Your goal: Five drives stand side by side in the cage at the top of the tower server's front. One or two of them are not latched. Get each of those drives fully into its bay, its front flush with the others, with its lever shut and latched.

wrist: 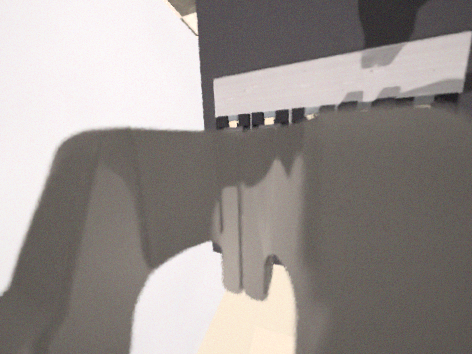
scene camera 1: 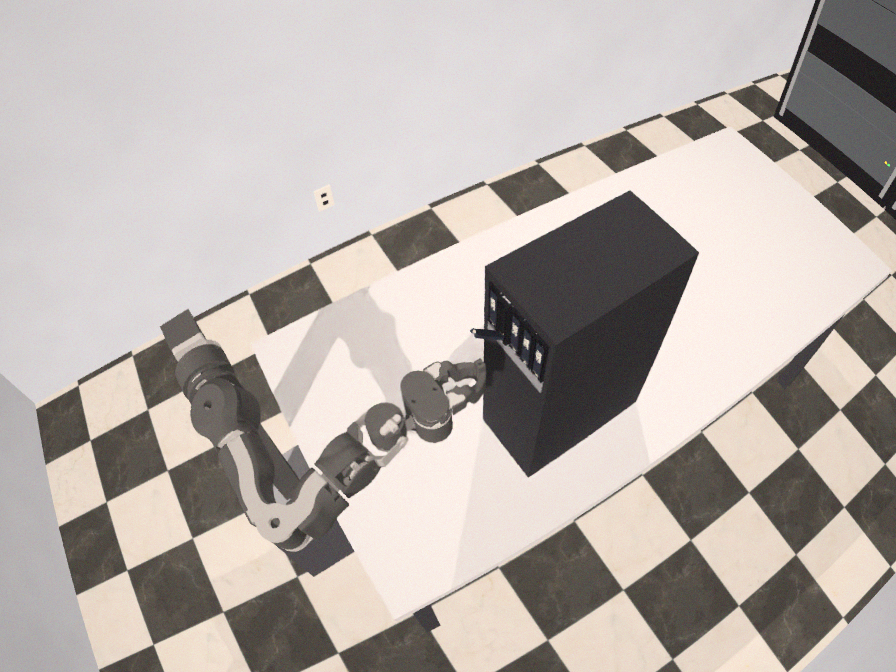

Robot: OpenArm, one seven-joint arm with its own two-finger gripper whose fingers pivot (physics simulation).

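The black tower server [scene camera 1: 593,289] [wrist: 280,45] stands upright on the table. In the scene view, the first drive [scene camera 1: 493,305], third drive [scene camera 1: 514,329], fourth drive [scene camera 1: 526,342] and fifth drive [scene camera 1: 539,357] from the left look upright, with fronts about level. At the second place a dark lever [scene camera 1: 486,333] sticks out from the cage; how far in its drive sits cannot be told. My gripper [scene camera 1: 482,371] [wrist: 252,209] is shut and empty, close before the tower's front, below the protruding lever. In the wrist view its fingers hide most of the cage.
A pale strip [scene camera 1: 522,367] [wrist: 300,85] runs along the cage's edge. The white table [scene camera 1: 759,217] carries the tower. The arm [scene camera 1: 275,520] reaches in from the table's left end. A dark rack [scene camera 1: 843,94] stands on the floor at the far right.
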